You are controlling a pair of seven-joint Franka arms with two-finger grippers.
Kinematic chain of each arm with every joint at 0, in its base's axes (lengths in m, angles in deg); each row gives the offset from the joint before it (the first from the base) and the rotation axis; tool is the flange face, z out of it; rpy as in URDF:
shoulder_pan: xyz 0 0 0.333 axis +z
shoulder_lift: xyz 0 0 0 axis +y
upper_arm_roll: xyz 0 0 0.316 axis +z
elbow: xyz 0.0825 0 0 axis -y
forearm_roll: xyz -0.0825 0 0.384 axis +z
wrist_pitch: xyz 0 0 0 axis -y
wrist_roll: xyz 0.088 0 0 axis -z
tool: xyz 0 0 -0.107 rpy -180 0 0
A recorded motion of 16 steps. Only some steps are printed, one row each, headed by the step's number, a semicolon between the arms.
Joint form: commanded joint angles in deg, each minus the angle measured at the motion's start. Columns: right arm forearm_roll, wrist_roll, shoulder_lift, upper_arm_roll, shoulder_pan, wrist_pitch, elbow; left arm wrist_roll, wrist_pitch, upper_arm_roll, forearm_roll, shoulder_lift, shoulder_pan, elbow.
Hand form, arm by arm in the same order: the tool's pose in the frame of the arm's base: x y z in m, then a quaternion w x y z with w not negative. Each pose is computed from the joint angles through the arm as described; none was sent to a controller.
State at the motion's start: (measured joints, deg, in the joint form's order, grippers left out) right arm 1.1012 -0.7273 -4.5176 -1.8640 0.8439 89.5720 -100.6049; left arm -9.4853 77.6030 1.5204 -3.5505 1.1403 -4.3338 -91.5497
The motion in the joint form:
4: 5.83 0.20 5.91 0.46 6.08 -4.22 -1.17; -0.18 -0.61 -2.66 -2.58 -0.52 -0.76 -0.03
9: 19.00 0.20 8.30 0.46 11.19 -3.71 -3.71; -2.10 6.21 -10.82 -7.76 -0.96 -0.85 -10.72
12: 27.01 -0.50 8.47 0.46 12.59 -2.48 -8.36; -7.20 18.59 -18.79 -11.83 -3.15 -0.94 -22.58
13: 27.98 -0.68 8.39 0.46 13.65 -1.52 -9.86; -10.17 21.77 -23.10 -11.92 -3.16 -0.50 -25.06
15: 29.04 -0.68 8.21 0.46 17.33 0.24 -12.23; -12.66 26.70 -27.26 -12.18 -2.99 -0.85 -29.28
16: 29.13 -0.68 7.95 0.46 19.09 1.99 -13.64; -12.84 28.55 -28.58 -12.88 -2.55 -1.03 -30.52
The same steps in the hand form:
4: 0.5303 0.0652 0.5118 0.05320 -0.98502 -0.04749 0.15702; 0.5251 -0.0706 0.5902 0.03456 0.98949 0.02459 -0.13823
9: 0.5205 0.1375 0.4762 0.15505 -0.96381 -0.07271 0.20429; 0.5035 -0.1534 0.5192 0.05977 0.98180 -0.01949 -0.17921
12: 0.5050 0.1615 0.4464 0.21691 -0.94430 -0.06711 0.23821; 0.4653 -0.2223 0.4586 0.07111 0.98244 -0.01659 -0.17172
13: 0.4990 0.1711 0.4373 0.22183 -0.94146 -0.07046 0.24389; 0.4483 -0.2513 0.4420 0.06087 0.98350 -0.01757 -0.16947
15: 0.4824 0.2018 0.4231 0.22035 -0.93727 -0.08979 0.25477; 0.4238 -0.2809 0.4126 0.05051 0.98421 -0.02372 -0.16799
16: 0.4745 0.2147 0.4159 0.21636 -0.93784 -0.09787 0.25309; 0.4160 -0.2913 0.4016 0.05359 0.98363 -0.02897 -0.16959

